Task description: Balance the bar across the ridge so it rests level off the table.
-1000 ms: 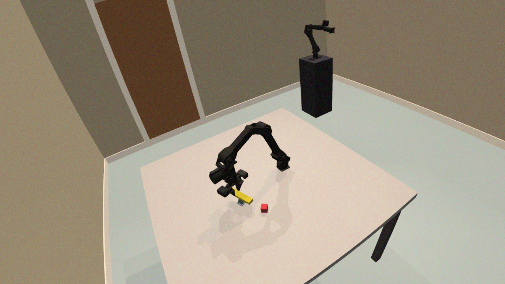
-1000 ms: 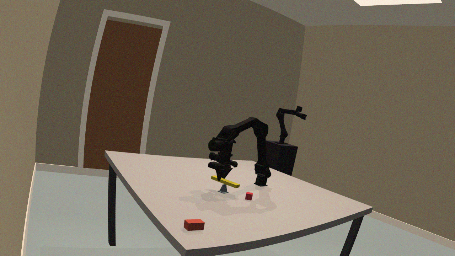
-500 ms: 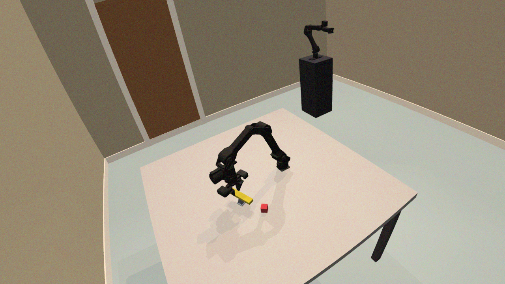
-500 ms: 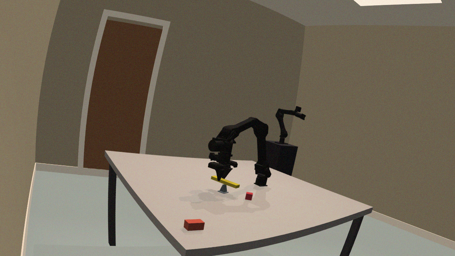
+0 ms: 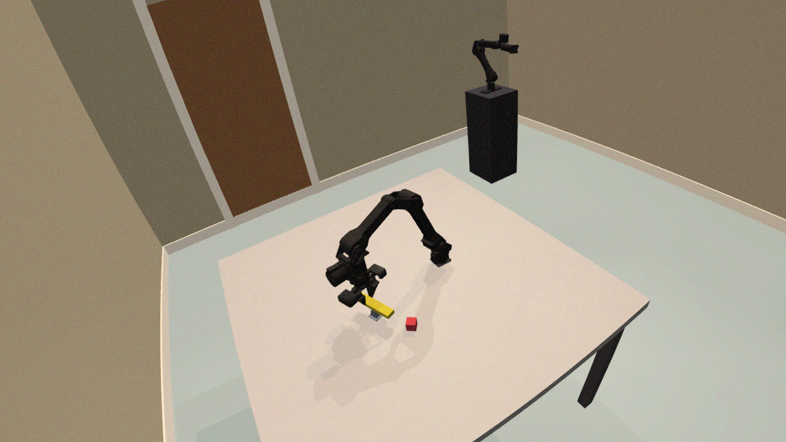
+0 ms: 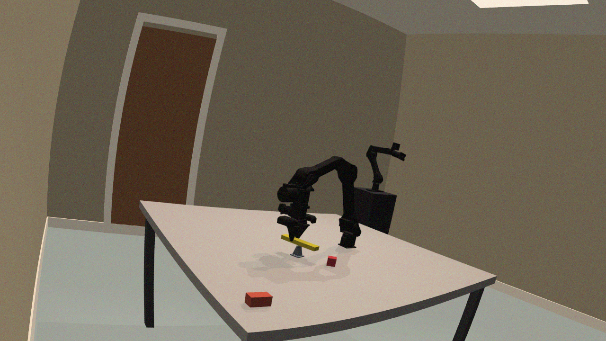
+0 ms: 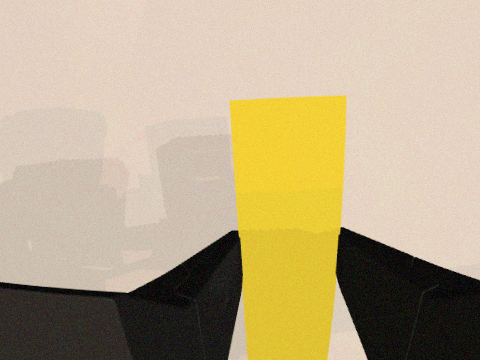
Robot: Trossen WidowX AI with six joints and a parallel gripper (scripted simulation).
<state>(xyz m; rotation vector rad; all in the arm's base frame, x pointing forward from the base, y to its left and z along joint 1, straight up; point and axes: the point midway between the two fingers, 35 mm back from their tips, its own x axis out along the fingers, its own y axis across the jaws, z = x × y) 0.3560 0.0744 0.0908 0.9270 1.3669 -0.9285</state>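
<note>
Now: the yellow bar 3 cm to the left of my gripper tip and 1 cm behind it. Also, from my gripper tip: red cube 15 cm to the left, 9 cm behind, 4 cm below.
</note>
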